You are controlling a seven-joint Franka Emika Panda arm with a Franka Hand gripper.
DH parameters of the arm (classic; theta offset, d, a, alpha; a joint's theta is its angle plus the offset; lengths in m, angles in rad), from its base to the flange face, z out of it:
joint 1: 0 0.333 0 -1.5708
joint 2: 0 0 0 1.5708
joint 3: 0 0.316 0.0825 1.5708
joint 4: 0 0 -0.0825 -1.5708
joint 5: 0 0.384 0 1.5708
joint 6: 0 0 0.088 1.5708
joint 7: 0 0.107 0 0
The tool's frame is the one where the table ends.
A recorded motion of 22 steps. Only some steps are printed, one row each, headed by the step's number.
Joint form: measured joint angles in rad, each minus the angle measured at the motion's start. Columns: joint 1, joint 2, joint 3, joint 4, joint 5, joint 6, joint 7.
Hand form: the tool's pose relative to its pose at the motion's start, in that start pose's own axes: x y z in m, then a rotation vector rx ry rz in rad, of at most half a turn. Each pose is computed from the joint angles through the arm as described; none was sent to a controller.
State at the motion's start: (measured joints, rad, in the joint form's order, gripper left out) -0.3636 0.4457 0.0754 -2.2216 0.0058 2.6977 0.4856
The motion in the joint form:
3: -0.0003 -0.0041 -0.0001 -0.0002 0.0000 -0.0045 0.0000
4: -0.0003 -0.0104 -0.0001 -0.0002 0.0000 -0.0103 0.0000
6: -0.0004 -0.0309 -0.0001 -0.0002 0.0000 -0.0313 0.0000
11: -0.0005 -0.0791 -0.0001 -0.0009 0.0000 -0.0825 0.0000
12: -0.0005 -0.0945 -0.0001 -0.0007 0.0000 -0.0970 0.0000
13: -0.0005 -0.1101 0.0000 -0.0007 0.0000 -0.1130 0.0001
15: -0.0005 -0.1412 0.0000 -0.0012 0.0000 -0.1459 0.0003
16: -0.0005 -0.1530 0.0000 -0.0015 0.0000 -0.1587 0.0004
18: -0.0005 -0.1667 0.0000 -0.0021 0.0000 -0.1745 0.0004
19: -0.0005 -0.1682 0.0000 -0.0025 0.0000 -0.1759 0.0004
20: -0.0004 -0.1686 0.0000 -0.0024 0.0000 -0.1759 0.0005
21: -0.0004 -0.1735 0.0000 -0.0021 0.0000 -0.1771 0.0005
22: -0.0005 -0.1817 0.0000 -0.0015 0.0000 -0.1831 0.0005
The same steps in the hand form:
3: 0.0002 0.0001 -0.0018 -0.0006 -0.0004 0.0002
4: 0.0006 -0.0002 -0.0047 -0.0007 0.0002 0.0000
6: 0.0015 -0.0008 -0.0140 -0.0021 0.0003 -0.0006
11: 0.0026 -0.0019 -0.0356 -0.0066 -0.0016 -0.0021
12: 0.0031 -0.0024 -0.0429 -0.0070 -0.0002 -0.0026
13: 0.0032 -0.0027 -0.0500 -0.0080 -0.0001 -0.0031
15: 0.0030 -0.0030 -0.0640 -0.0110 -0.0013 -0.0038
16: 0.0027 -0.0030 -0.0692 -0.0123 -0.0021 -0.0040
18: 0.0022 -0.0029 -0.0751 -0.0144 -0.0041 -0.0043
19: 0.0021 -0.0029 -0.0757 -0.0146 -0.0043 -0.0044
20: 0.0021 -0.0029 -0.0759 -0.0144 -0.0038 -0.0044
21: 0.0025 -0.0032 -0.0786 -0.0128 -0.0002 -0.0045
22: 0.0028 -0.0034 -0.0828 -0.0120 0.0025 -0.0047

